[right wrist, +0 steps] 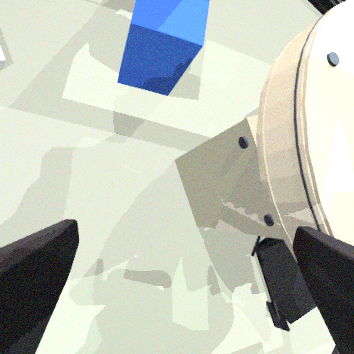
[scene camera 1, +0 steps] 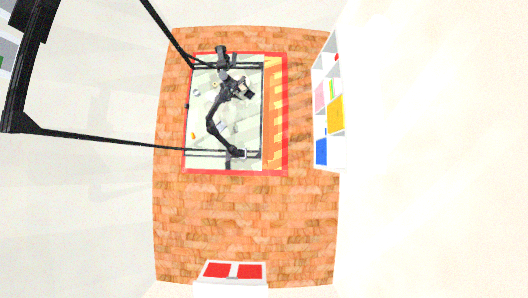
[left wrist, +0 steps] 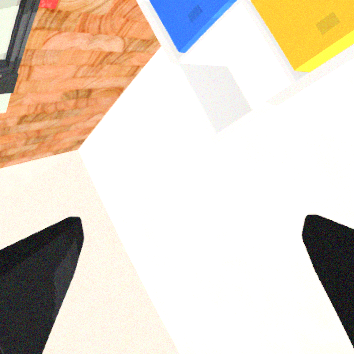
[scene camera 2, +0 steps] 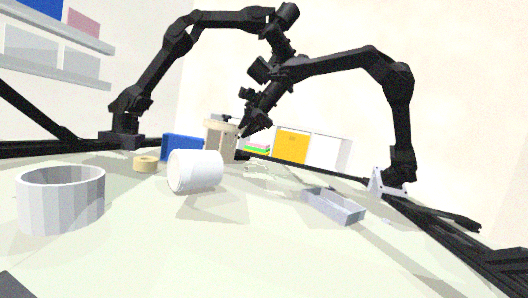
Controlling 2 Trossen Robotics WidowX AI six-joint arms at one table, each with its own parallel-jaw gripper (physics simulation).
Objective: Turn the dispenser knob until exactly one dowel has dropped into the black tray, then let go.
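Where they show: left gripper, fingertip midpoint: (scene camera 1: 245, 95) (left wrist: 193, 226); right gripper, fingertip midpoint: (right wrist: 188, 234) (scene camera 2: 240, 132); left arm's base at its link origin: (scene camera 2: 124, 132); right arm's base at its link origin: (scene camera 1: 242, 153) (scene camera 2: 390, 179).
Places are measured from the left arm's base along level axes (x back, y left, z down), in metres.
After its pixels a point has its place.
The cream dispenser (scene camera 2: 229, 146) (right wrist: 281, 150) {x -0.333, y -0.097, z -0.084 m} stands at the back, its black knob (scene camera 2: 226, 118) {x -0.329, y -0.026, z -0.113 m} on top; the knob does not show in the right wrist view. The black tray (scene camera 1: 249, 94) {x -0.408, y 0.016, z 0.045 m} (scene camera 2: 242, 156) {x -0.418, y -0.028, z 0.027 m} (right wrist: 285, 280) {x -0.431, y 0.007, z 0.045 m} sits at the dispenser's foot, partly behind a finger in the right wrist view. Its inside cannot be made out, and I see no dowel. My right gripper (scene camera 2: 242, 132) {x -0.365, y -0.133, z -0.073 m} (right wrist: 188, 234) {x -0.365, y -0.133, z -0.073 m} is open and empty, beside the dispenser and apart from it. My left gripper (scene camera 1: 243, 87) {x -0.571, y -0.085, z -0.335 m} (left wrist: 193, 226) {x -0.571, y -0.085, z -0.335 m} is open and empty above the dispenser area, facing the shelf; in scene camera 2 the right arm mostly hides it.
A blue bin (scene camera 2: 182, 146) {x -0.195, y -0.097, z 0.003 m} (right wrist: 160, 45) {x -0.253, y -0.129, z -0.020 m}, a tan ring (scene camera 2: 145, 164) {x -0.133, y -0.237, z 0.029 m} and a white cylinder (scene camera 2: 197, 170) {x -0.244, y -0.350, z -0.004 m} lie left of the dispenser in scene camera 2. A grey round container (scene camera 2: 60, 202) {x -0.112, y -0.447, z 0.010 m} is front left. A grey rectangular tray (scene camera 2: 335, 206) {x -0.555, y -0.401, z 0.045 m} lies right. The two arms cross closely.
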